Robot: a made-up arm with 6 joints. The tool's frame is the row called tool.
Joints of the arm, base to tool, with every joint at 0 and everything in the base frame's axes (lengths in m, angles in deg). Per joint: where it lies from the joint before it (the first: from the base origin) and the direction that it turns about. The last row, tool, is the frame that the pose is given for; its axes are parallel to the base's.
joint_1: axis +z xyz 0 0 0.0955
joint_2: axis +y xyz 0 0.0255 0
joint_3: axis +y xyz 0 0 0.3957
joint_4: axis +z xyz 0 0 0.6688
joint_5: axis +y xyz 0 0 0
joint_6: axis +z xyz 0 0 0.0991
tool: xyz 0 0 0
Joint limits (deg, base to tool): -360..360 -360..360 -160..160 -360..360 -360..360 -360..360
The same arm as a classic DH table. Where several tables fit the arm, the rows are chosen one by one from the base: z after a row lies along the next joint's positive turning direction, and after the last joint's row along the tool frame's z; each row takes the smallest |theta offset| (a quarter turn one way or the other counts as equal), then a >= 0, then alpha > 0; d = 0 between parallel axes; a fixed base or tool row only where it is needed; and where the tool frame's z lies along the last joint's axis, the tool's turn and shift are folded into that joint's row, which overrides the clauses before.
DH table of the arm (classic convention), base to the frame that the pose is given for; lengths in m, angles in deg. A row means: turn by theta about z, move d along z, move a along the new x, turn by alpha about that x. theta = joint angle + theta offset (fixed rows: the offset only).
joint_1: theta_offset 0.00  d 0.0955  a 0.0000  alpha -90.00
joint_2: theta_offset -90.00  d 0.0000  a 0.3957  alpha 0.00
joint_3: theta_offset 90.00  d 0.0255  a 0.0000  alpha 90.00
joint_4: theta_offset 0.00  d 0.6688  a 0.0000  alpha -90.00
joint_5: theta_offset 0.00  d 0.0000  a 0.0000  alpha 90.00
joint_6: theta_offset 0.00  d 0.0991  a 0.0000  alpha 0.00
Joint limits (deg, base to tool): -360.00..360.00 -360.00..360.00 -160.00..160.00 -360.00..360.00 -360.00..360.00 -360.00..360.00

